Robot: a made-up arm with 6 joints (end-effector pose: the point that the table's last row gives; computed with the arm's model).
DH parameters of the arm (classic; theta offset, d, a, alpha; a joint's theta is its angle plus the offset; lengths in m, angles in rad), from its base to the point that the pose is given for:
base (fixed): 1.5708 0.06 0 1.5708
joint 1: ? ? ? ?
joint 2: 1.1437 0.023 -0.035 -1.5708
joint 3: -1.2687 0 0.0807 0
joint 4: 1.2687 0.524 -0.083 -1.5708
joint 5: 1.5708 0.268 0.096 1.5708
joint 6: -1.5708 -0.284 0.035 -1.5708
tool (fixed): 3.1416 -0.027 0 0
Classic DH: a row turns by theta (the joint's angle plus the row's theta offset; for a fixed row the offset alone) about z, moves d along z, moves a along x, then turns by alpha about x.
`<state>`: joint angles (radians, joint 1 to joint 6).
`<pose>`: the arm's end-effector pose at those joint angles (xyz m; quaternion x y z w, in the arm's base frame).
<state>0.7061 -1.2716 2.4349 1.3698 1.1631 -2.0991</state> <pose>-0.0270 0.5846 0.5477 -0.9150 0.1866 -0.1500 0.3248</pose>
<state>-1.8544 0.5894 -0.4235 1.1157 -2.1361 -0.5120</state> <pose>0.1638 -0.2521 0.4945 0.7696 -0.1066 0.1451 0.6127</pose>
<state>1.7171 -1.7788 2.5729 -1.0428 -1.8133 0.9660</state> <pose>0.1554 0.3021 0.3485 0.1920 0.5103 0.7918 0.2752</pose>
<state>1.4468 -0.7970 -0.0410 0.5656 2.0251 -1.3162</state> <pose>0.1419 0.8869 0.3365 -0.4882 -0.3380 0.7032 0.3909</pose>
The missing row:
joint 1: 1.1437 0 -0.1835 3.1416
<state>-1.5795 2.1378 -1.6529 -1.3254 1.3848 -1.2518</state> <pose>-0.2888 0.1660 0.8672 -0.5458 0.4310 -0.6270 0.3511</pose>
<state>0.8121 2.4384 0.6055 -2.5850 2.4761 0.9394</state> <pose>-0.2298 -0.7259 -0.2726 0.3766 0.8873 -0.2420 0.1104</pose>
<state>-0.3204 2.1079 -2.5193 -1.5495 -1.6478 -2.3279</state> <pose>-0.1393 -0.0105 0.3518 0.9177 -0.0503 -0.0393 0.3922</pose>
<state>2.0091 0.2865 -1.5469 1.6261 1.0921 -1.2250</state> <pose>0.2111 0.9858 -0.2144 0.7850 -0.0834 -0.5976 0.1401</pose>
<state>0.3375 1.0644 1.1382 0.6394 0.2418 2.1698</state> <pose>-0.4719 -0.4197 -0.3743 0.5368 0.3723 -0.4547 0.6054</pose>
